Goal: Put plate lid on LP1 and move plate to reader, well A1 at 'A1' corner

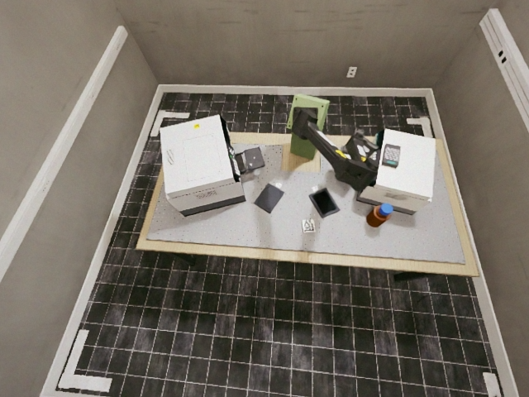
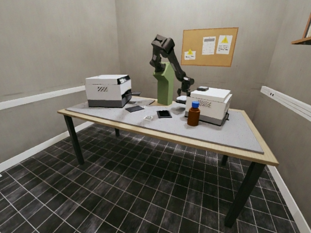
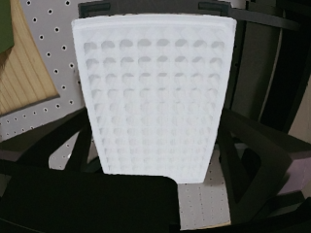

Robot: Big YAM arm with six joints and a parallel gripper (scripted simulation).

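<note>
The dark flat lid lies 22 cm ahead of my hand, 13 cm to the right of it and 11 cm below it. From my hand the other things lie so: brown capped bottle: 32 cm ahead, 14 cm to the left, 1 cm below; white well plate: right at my hand.
</note>
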